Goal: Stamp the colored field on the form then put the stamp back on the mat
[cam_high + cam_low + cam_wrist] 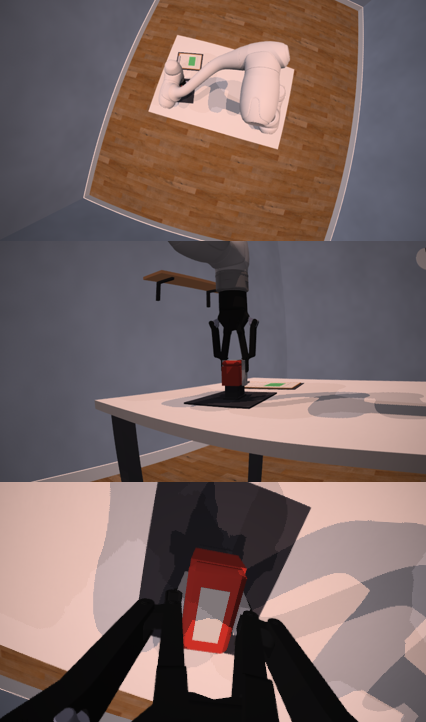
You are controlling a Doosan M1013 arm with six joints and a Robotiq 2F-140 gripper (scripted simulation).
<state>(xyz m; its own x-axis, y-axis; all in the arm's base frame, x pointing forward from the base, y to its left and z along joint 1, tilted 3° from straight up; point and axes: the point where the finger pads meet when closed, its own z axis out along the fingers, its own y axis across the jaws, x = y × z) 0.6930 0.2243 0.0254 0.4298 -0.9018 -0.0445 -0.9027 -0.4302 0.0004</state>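
My hand is 280 mm to the left of the clipboard, 110 mm short of it and 60 mm above it. From my hand the other things lie so: stamp 20 mm below; then mat 70 mm below.
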